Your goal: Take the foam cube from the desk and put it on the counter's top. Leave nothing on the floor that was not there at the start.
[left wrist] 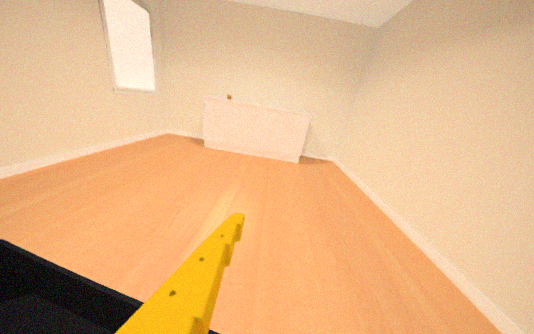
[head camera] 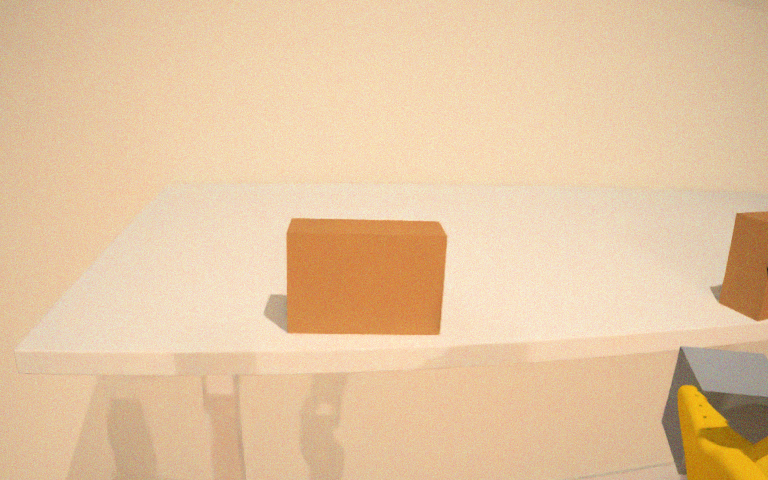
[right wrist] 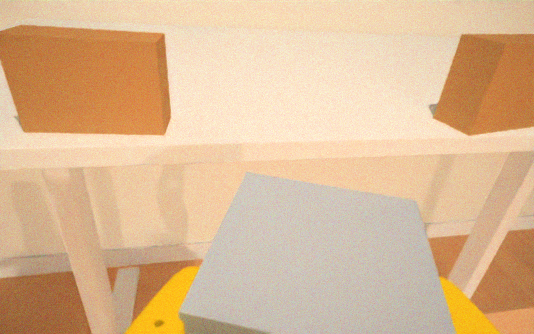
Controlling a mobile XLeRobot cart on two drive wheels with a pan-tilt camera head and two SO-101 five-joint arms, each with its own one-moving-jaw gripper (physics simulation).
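Note:
The grey foam cube (head camera: 730, 370) (right wrist: 320, 250) is held between the yellow jaws of my right gripper (right wrist: 315, 305), which is shut on it. In the right wrist view the cube hides the jaw tips. It is in front of the desk's front edge, clear of the desk (head camera: 566, 254) (right wrist: 300, 90). My left gripper shows one notched yellow jaw in the left wrist view; the moving jaw is out of the picture, so it is open, with nothing at the jaw. A white counter (left wrist: 255, 127) stands far off against the back wall in the left wrist view.
An orange-brown box (head camera: 365, 283) (right wrist: 95, 82) stands near the desk's front edge. A second brown box (head camera: 744, 266) (right wrist: 495, 85) stands farther right. Desk legs (right wrist: 82, 240) reach down to the wooden floor (left wrist: 300, 225). A small brown thing (left wrist: 229, 96) is on the counter. A black tray-like part (left wrist: 60, 270) shows at lower left.

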